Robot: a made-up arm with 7 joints. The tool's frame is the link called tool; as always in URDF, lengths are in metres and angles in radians. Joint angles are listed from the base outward. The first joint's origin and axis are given. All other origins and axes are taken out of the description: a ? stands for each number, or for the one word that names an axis. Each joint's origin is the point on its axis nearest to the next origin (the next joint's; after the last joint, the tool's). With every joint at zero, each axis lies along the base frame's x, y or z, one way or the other. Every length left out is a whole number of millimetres.
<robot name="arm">
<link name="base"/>
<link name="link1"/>
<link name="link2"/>
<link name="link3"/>
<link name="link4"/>
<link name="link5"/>
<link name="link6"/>
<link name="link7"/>
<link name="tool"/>
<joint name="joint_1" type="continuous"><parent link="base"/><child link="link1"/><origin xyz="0.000 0.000 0.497"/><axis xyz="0 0 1"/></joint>
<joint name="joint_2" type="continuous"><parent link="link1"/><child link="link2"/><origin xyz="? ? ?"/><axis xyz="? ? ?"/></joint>
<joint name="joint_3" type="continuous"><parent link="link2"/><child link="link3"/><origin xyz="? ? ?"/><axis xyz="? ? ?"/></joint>
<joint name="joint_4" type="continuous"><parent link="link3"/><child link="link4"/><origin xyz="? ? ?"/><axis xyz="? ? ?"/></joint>
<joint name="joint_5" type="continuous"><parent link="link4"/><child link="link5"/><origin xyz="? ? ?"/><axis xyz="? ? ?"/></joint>
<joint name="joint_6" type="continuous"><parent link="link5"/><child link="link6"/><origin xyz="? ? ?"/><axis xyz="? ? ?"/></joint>
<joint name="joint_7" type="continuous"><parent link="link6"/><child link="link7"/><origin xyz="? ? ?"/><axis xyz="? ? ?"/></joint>
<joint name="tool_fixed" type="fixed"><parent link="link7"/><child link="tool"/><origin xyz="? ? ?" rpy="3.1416 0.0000 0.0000"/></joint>
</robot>
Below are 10 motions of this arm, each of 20 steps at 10 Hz.
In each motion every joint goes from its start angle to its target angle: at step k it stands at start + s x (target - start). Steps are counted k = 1, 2, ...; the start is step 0. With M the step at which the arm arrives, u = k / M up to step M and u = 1 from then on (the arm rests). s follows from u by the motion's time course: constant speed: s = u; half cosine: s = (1 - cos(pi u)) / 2; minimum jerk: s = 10 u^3 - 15 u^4 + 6 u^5.
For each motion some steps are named. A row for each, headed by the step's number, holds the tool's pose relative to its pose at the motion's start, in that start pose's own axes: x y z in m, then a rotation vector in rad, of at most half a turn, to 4 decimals.
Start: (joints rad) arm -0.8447 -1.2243 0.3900 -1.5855 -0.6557 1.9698 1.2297
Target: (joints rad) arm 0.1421 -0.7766 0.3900 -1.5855 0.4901 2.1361 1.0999
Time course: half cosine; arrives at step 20
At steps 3, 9, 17, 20:
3: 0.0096 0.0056 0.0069 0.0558 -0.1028 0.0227
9: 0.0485 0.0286 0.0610 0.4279 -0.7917 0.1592
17: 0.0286 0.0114 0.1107 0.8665 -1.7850 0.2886
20: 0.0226 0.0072 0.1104 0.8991 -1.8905 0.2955

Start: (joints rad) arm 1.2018 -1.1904 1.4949 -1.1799 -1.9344 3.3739 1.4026
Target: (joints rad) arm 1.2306 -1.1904 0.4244 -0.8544 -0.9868 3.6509 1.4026
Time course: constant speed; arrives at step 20
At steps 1, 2, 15, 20:
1: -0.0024 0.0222 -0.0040 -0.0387 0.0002 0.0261
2: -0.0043 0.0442 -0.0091 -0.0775 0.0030 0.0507
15: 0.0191 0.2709 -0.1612 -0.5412 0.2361 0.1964
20: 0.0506 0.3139 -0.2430 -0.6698 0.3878 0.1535

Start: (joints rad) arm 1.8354 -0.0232 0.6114 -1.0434 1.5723 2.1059 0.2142
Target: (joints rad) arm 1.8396 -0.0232 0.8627 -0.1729 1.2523 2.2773 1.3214
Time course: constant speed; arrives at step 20
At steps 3, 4, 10, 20:
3: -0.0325 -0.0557 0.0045 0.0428 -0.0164 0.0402
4: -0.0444 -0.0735 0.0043 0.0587 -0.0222 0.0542
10: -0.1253 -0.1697 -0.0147 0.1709 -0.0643 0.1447
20: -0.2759 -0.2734 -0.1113 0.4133 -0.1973 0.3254

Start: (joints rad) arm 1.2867 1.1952 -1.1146 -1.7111 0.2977 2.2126 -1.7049
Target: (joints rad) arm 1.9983 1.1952 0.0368 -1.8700 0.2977 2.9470 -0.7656
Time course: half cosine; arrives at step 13
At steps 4, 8, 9, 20:
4: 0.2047 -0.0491 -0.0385 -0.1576 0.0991 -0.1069
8: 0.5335 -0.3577 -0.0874 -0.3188 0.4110 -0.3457
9: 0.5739 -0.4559 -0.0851 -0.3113 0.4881 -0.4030
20: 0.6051 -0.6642 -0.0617 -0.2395 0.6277 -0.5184

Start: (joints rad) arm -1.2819 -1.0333 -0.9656 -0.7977 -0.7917 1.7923 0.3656
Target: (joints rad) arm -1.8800 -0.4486 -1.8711 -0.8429 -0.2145 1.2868 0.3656
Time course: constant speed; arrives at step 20
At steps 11, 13, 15, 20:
11: -0.0020 0.0402 -0.0537 -0.5612 -0.1350 0.2122
13: -0.0046 0.0539 -0.0758 -0.6512 -0.1435 0.2834
15: -0.0090 0.0671 -0.1022 -0.7351 -0.1460 0.3627
20: -0.0307 0.0908 -0.1851 -0.9138 -0.1226 0.5886

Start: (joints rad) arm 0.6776 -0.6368 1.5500 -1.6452 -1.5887 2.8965 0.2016
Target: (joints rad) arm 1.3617 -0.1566 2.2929 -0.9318 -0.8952 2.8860 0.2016
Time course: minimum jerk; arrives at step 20
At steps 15, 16, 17, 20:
15: -0.1108 0.3731 -0.5410 -0.0047 1.4513 1.2518
16: -0.1434 0.3808 -0.5558 0.0261 1.5316 1.3125
17: -0.1664 0.3852 -0.5642 0.0492 1.5869 1.3537
20: -0.1863 0.3884 -0.5702 0.0702 1.6340 1.3883

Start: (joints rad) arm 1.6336 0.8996 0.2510 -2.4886 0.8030 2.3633 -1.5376
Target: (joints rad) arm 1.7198 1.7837 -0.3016 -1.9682 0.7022 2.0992 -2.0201
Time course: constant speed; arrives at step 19
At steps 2, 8, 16, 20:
2: -0.0203 0.0309 0.0118 0.0377 -0.0028 0.0070
8: -0.1028 0.1141 0.0507 0.1296 -0.0371 0.0314
16: -0.2496 0.1899 0.0949 0.2335 -0.1526 0.0539
20: -0.3092 0.2064 0.1049 0.2772 -0.2162 0.0550

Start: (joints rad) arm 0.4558 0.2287 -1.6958 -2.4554 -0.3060 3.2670 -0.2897
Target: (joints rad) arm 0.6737 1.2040 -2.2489 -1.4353 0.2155 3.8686 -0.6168
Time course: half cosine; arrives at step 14
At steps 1, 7, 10, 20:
1: 0.0040 0.0040 -0.0030 -0.0206 0.0129 -0.0040
7: 0.1745 0.0333 -0.2152 -0.7978 0.6405 -0.3208
10: 0.2418 -0.1020 -0.3853 -1.2166 1.1698 -0.6336
20: 0.2406 -0.2307 -0.4688 -1.4123 1.5422 -0.8383

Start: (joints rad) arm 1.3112 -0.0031 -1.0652 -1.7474 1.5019 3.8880 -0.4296
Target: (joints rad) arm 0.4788 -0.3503 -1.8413 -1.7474 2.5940 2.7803 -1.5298
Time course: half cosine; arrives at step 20
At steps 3, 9, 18, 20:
3: 0.0324 0.0226 0.0261 -0.0599 -0.0035 0.0127
9: 0.2514 0.2223 0.1010 -0.2514 0.0376 0.2176
18: 0.4793 0.5394 -0.0729 -0.1068 0.6881 0.4242
20: 0.4853 0.5515 -0.0866 -0.1022 0.7353 0.4203

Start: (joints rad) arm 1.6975 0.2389 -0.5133 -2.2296 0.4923 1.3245 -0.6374
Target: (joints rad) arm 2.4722 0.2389 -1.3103 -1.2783 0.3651 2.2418 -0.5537
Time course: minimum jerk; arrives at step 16
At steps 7, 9, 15, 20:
7: -0.0514 -0.1482 -0.1621 -0.5099 0.5379 -0.1132
9: -0.1208 -0.2636 -0.2201 -0.7922 0.8859 -0.2113
15: -0.2826 -0.4537 -0.2249 -1.1933 1.4984 -0.4298
20: -0.2836 -0.4547 -0.2245 -1.1953 1.5021 -0.4313

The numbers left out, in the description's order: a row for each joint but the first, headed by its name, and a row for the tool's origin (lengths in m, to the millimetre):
joint_2: xyz 0.000 0.000 0.000, axis 0 1 0
joint_3: xyz 0.000 0.000 0.294, axis 0 0 1
joint_4: xyz 0.101 0.000 0.000, axis 0 -1 0
joint_5: xyz -0.082 0.000 0.382, axis 0 0 1
joint_6: xyz 0.000 0.000 0.000, axis 0 -1 0
joint_7: xyz 0.097 0.000 0.000, axis 0 0 -1
tool: xyz 0.000 0.000 0.000

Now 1 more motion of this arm.
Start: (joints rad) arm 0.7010 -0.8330 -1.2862 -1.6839 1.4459 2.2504 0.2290
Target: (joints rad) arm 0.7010 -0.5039 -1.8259 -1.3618 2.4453 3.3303 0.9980
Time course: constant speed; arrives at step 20
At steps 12, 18, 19, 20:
12: -0.0129 -0.0199 -0.1499 0.7996 0.6599 0.6465
18: -0.0612 -0.0287 -0.1884 1.2940 0.7686 0.9414
19: -0.0709 -0.0306 -0.1920 1.3782 0.7699 0.9889
20: -0.0810 -0.0326 -0.1948 1.4622 0.7661 1.0360

